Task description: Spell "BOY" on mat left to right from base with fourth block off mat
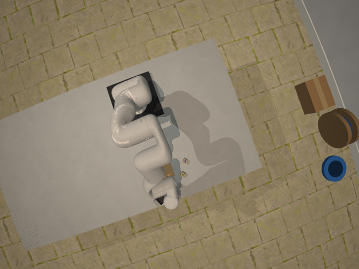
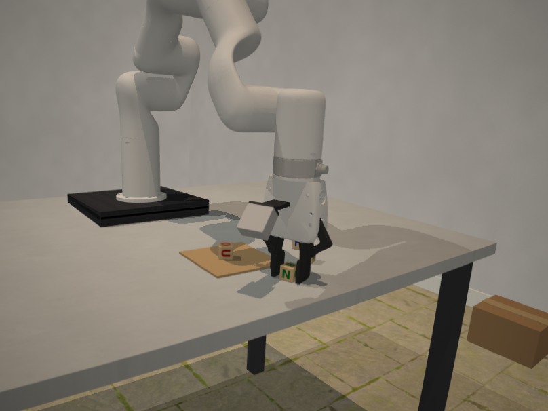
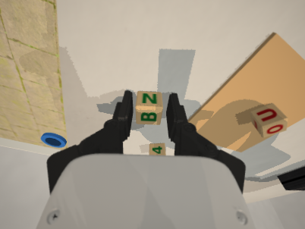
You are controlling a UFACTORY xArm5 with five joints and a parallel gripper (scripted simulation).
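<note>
The tan mat is 13 cm behind my hand, 4 cm to the right of it and 2 cm below it.
</note>
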